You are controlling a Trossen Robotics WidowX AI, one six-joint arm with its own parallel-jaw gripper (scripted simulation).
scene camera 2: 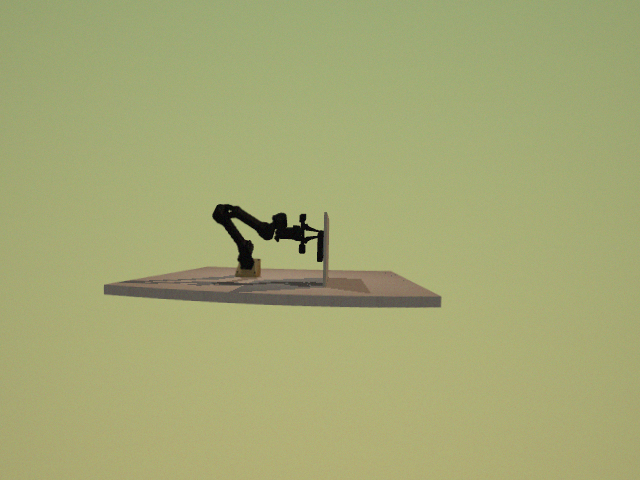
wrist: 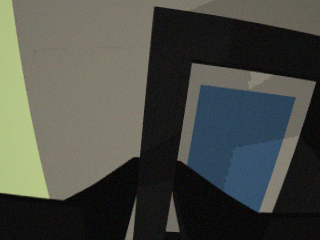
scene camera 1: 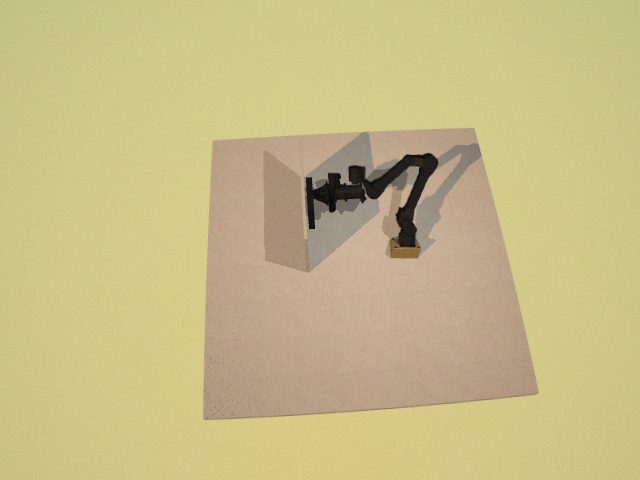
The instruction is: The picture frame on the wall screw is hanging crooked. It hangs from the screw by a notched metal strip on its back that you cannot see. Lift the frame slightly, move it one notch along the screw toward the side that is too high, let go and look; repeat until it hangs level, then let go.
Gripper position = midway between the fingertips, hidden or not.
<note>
My gripper (scene camera 1: 310, 194) holds a picture frame (wrist: 226, 97). Also in view: a wall (wrist: 85, 76).
My gripper is seen too in the wrist view (wrist: 156, 165).
</note>
